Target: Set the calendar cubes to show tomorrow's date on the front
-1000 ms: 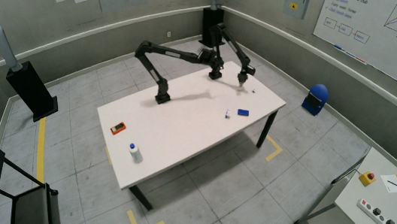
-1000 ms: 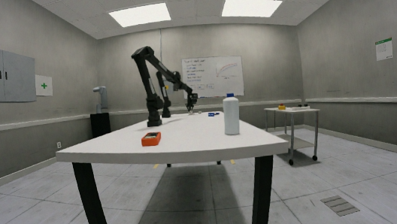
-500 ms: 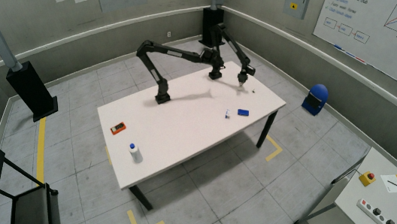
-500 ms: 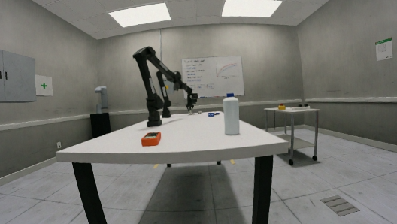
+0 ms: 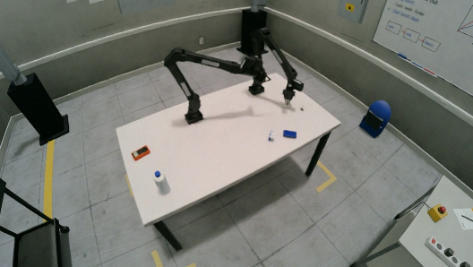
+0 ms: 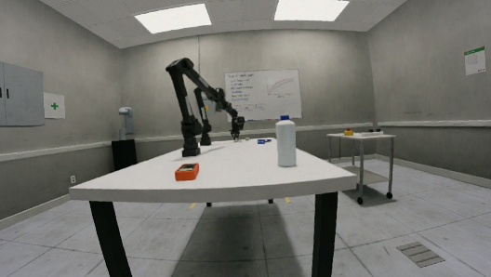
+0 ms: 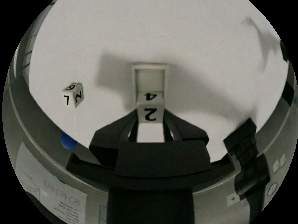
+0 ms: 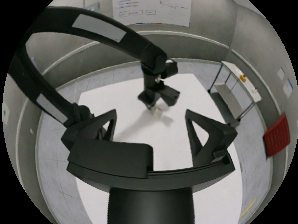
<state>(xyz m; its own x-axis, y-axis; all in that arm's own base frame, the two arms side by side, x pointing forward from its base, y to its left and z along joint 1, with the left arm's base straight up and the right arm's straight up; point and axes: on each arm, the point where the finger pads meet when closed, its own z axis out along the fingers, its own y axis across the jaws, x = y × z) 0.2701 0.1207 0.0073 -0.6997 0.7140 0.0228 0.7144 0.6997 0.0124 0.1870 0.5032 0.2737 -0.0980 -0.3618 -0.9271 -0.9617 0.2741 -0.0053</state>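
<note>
My left gripper is now 10 mm to the left of the white cube and 10 mm above it. The rest, counted from my left hand: calendar tray: 10 mm ahead, 20 mm to the right, 20 mm below; then white bottle: 150 mm ahead, 1130 mm to the right, 50 mm above; then blue box: 250 mm ahead, 240 mm to the right, 20 mm below.
</note>
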